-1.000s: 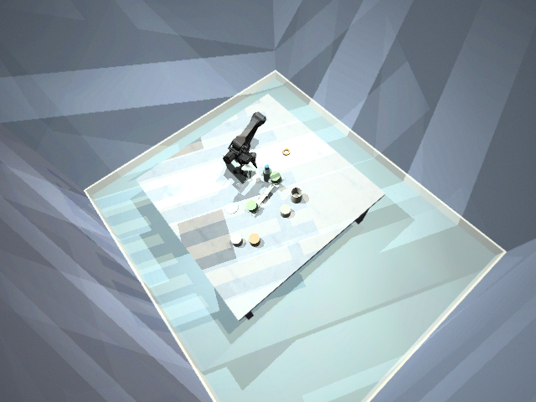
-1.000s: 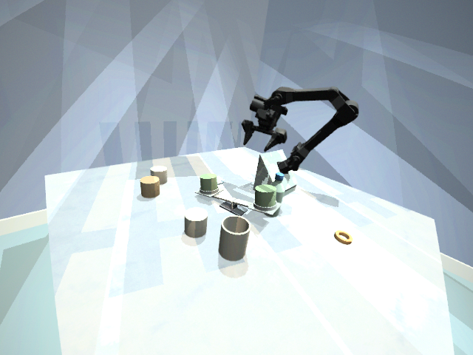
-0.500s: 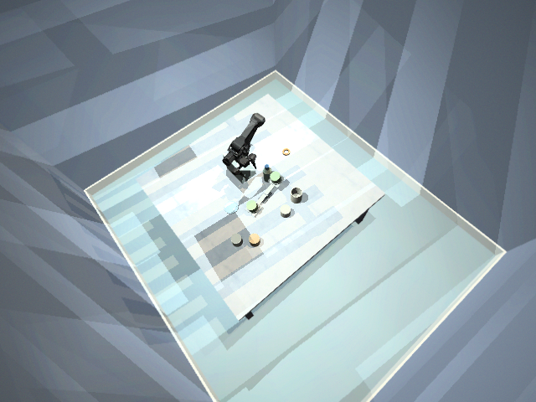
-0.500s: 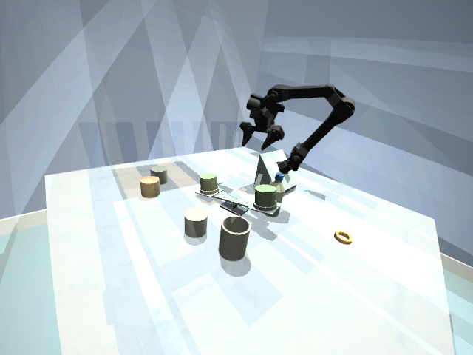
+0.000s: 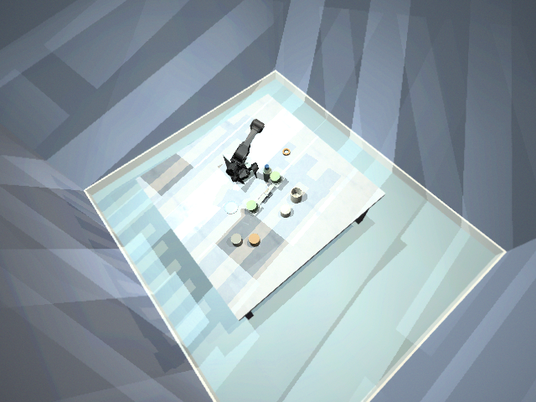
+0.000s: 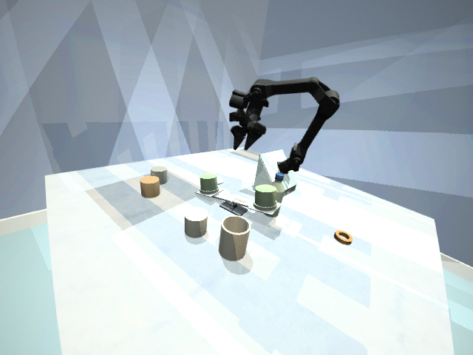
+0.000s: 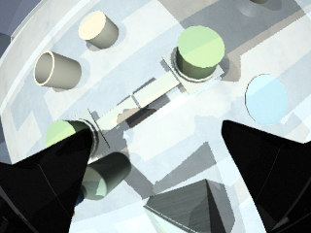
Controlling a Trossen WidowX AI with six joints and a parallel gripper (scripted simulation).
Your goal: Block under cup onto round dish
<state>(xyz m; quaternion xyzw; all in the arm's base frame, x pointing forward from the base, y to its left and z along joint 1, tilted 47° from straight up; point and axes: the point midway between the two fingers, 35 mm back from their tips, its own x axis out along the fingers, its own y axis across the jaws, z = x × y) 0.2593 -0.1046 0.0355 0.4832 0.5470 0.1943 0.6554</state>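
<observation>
Now: gripper tip 170 mm above the grey block, 90 mm short of it and 60 mm to the left of it. From my gripper tip the other things lie so: pale blue round dish: 210 mm below, 180 mm to the right, 20 mm behind; blue-capped bottle: 170 mm to the left, 100 mm below, 60 mm behind; beige cup: 230 mm to the left, 190 mm ahead, 170 mm below.
</observation>
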